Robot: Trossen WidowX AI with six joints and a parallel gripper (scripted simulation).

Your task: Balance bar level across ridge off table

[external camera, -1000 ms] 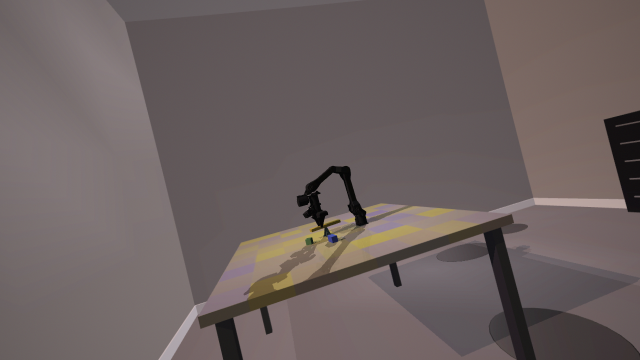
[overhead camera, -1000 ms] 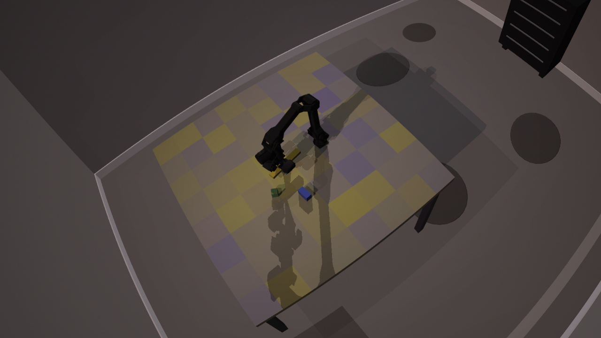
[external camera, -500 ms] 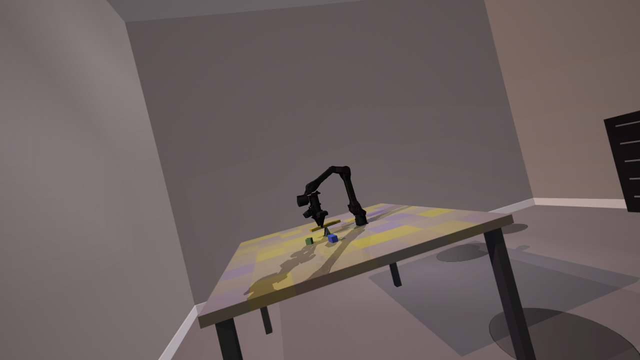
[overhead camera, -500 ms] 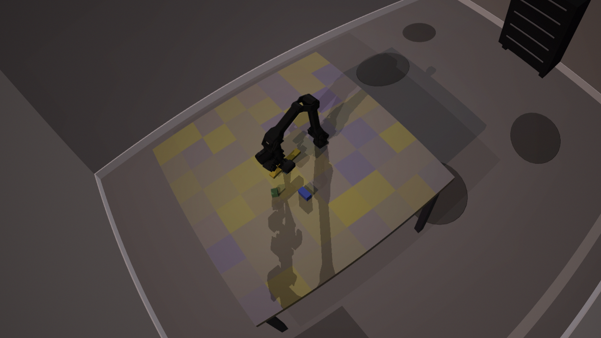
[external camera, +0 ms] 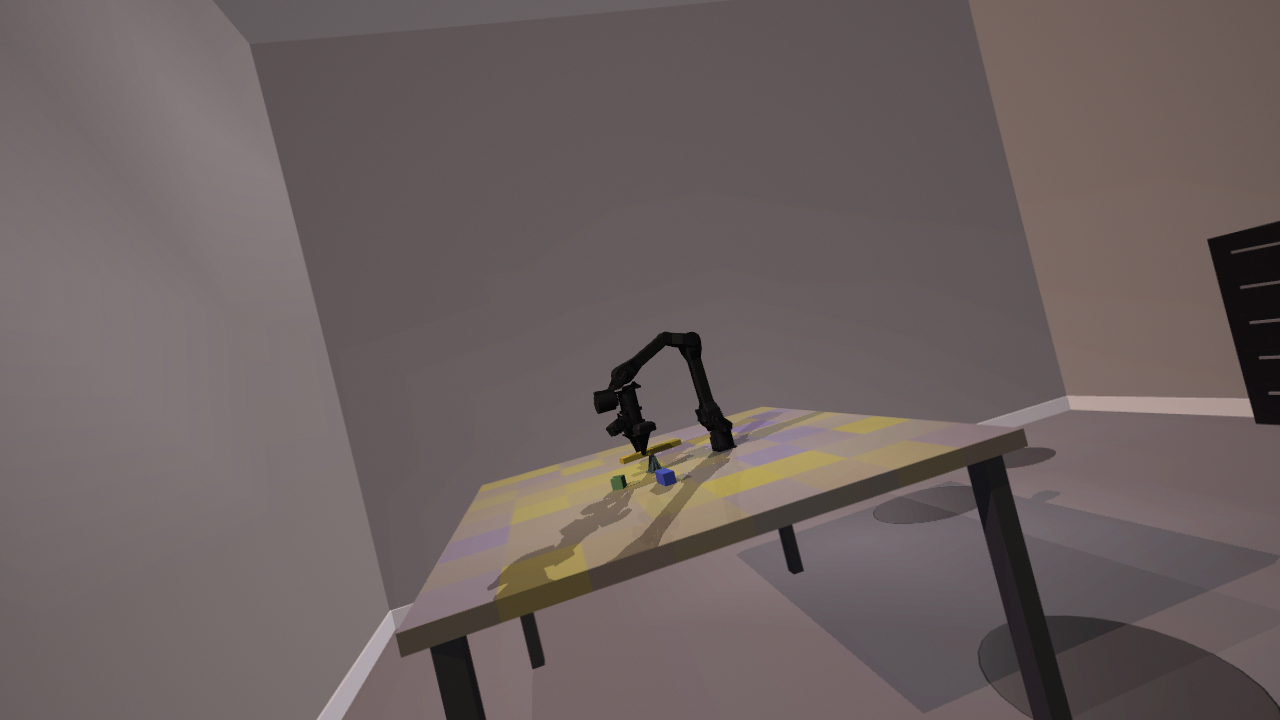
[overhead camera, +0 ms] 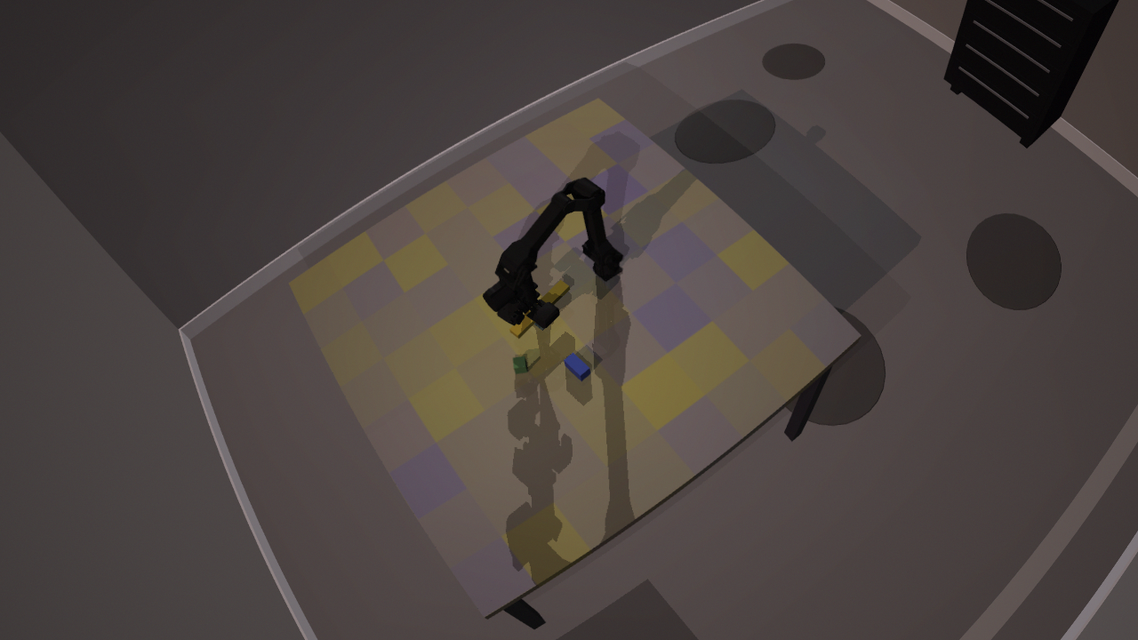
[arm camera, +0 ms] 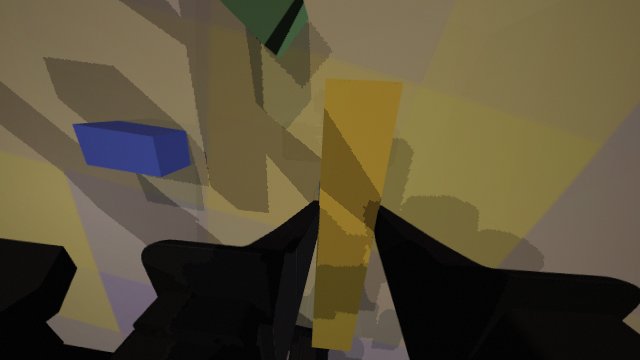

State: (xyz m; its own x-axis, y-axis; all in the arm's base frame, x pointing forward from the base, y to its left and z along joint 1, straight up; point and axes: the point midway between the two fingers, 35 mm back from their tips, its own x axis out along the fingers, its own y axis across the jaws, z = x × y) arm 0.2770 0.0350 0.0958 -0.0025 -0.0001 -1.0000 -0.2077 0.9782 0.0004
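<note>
Now: the yellow bar 3 cm behind my gripper tip and 1 cm to the right of it. The rest, counted from my gripper tip: blue block (2 cm behind, 18 cm to the left, 4 cm below); then green block (10 cm ahead, 8 cm to the left, 4 cm below).
</note>
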